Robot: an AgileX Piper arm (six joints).
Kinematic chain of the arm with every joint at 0, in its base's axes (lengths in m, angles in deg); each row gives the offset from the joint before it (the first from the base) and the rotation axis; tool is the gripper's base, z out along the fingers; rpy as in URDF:
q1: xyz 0 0 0.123 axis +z
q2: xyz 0 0 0 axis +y
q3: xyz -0.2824 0 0.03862 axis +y
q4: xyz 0.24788 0 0.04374 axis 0.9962 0 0.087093
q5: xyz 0 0 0 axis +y
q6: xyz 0.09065 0 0.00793 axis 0.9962 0 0.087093
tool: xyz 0 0 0 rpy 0 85.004 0
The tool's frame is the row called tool.
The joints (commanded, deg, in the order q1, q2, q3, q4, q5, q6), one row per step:
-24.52 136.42 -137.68 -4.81 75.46 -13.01
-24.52 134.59 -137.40 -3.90 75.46 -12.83
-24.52 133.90 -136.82 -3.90 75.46 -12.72
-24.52 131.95 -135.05 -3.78 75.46 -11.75
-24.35 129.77 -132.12 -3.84 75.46 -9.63
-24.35 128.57 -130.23 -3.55 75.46 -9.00
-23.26 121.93 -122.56 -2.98 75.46 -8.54
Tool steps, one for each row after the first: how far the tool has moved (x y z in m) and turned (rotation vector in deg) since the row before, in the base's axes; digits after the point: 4 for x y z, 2 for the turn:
-0.0036 0.0032 0.0148 0.23 -1.82 -0.06
-0.0019 0.0009 0.0032 -0.01 -0.12 -0.10
-0.0054 0.0027 0.0084 0.35 -0.42 -0.88
-0.0063 0.0044 0.0045 0.93 0.25 -1.80
-0.0039 0.0022 0.0010 0.74 0.38 -0.55
-0.0186 0.0190 0.0175 1.07 0.62 0.72

